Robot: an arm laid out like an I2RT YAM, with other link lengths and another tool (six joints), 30 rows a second.
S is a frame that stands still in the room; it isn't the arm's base.
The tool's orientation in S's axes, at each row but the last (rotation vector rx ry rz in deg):
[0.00, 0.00, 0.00]
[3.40, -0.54, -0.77]
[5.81, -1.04, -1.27]
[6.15, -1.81, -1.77]
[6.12, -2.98, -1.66]
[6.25, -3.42, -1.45]
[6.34, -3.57, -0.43]
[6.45, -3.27, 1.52]
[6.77, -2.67, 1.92]
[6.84, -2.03, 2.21]
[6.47, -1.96, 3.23]
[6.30, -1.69, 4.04]
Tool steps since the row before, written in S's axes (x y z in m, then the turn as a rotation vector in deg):
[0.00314, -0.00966, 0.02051, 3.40, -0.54, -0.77]
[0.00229, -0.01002, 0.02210, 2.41, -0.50, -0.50]
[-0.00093, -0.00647, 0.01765, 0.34, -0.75, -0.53]
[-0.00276, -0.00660, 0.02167, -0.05, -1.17, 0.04]
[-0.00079, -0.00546, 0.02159, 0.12, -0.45, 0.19]
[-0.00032, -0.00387, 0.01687, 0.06, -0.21, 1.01]
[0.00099, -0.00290, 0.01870, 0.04, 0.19, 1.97]
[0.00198, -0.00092, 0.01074, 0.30, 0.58, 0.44]
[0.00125, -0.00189, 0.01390, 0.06, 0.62, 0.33]
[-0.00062, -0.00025, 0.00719, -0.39, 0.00, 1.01]
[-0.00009, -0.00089, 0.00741, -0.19, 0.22, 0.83]
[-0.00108, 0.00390, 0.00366, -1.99, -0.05, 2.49]
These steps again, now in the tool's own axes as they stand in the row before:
[0.00314, -0.00966, 0.02051, 3.40, -0.54, -0.77]
[0.00263, -0.00866, 0.02263, 2.41, -0.50, -0.49]
[-0.00048, -0.00466, 0.01823, 0.35, -0.79, -0.46]
[-0.00190, -0.00431, 0.02233, -0.01, -1.16, 0.17]
[0.00047, -0.00313, 0.02206, 0.14, -0.42, 0.23]
[0.00077, -0.00200, 0.01718, 0.12, -0.10, 1.02]
[0.00217, -0.00081, 0.01881, 0.16, 0.41, 1.93]
[0.00258, 0.00022, 0.01065, 0.34, 0.62, 0.35]
[0.00186, -0.00029, 0.01396, 0.09, 0.65, 0.25]
[-0.00036, 0.00063, 0.00718, -0.35, 0.14, 1.02]
[0.00014, -0.00005, 0.00746, -0.15, 0.32, 0.81]
[-0.00069, 0.00434, 0.00323, -1.90, 0.36, 2.53]

